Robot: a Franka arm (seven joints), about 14 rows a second.
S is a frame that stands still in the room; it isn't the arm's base.
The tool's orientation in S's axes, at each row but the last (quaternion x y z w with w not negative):
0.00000 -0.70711 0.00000 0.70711
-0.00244 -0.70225 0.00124 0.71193
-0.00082 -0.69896 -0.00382 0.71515
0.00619 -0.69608 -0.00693 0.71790
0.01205 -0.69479 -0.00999 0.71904
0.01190 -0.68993 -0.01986 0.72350
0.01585 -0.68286 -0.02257 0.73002
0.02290 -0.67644 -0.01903 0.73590
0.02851 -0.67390 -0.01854 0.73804
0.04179 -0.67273 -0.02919 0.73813
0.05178 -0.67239 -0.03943 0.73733
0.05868 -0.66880 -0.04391 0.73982
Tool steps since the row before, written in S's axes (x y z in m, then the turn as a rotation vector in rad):
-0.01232 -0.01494 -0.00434 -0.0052 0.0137 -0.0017
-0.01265 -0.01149 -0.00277 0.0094 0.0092 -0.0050
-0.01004 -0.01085 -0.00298 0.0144 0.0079 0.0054
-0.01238 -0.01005 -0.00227 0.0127 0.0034 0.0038
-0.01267 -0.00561 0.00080 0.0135 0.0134 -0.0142
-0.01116 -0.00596 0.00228 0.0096 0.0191 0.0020
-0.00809 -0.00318 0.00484 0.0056 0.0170 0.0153
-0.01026 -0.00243 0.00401 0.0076 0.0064 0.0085
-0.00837 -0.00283 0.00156 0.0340 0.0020 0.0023
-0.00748 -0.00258 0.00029 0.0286 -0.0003 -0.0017
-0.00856 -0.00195 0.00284 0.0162 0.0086 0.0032
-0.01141 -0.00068 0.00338 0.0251 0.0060 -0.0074
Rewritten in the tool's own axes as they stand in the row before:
-0.00434 -0.01494 0.01232 -0.0017 0.0137 0.0052
-0.00300 -0.01150 0.01259 -0.0048 0.0092 -0.0095
-0.00316 -0.01093 0.00990 0.0057 0.0080 -0.0142
-0.00246 -0.01011 0.01230 0.0041 0.0035 -0.0126
0.00054 -0.00555 0.01271 -0.0141 0.0129 -0.0140
0.00202 -0.00599 0.01119 0.0016 0.0193 -0.0093
0.00446 -0.00301 0.00837 0.0147 0.0179 -0.0044
0.00327 -0.00216 0.01058 0.0087 0.0069 -0.0069
0.00097 -0.00263 0.00852 0.0052 0.0018 -0.0337
-0.00015 -0.00244 0.00753 0.0010 -0.0008 -0.0286
0.00226 -0.00147 0.00882 0.0036 0.0088 -0.0160
0.00227 -0.00003 0.01170 -0.0056 0.0045 -0.0259

